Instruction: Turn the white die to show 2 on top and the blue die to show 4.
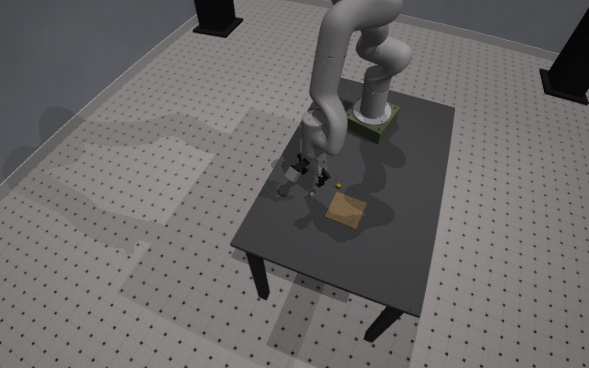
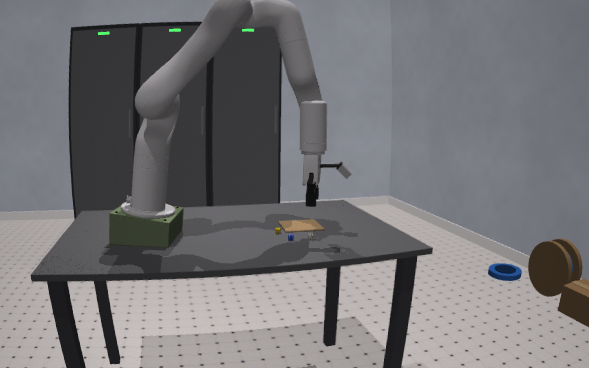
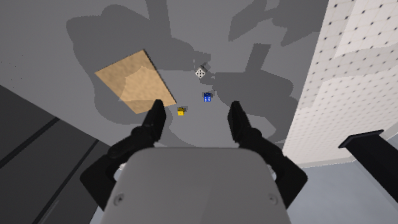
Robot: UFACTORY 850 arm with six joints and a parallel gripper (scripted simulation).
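The white die is 12 cm below my hand. Also, from my hand: blue die (7 cm behind, 1 cm to the left, 12 cm below); yellow die (9 cm behind, 10 cm to the left, 12 cm below); tan mat (2 cm ahead, 16 cm to the left, 13 cm below).
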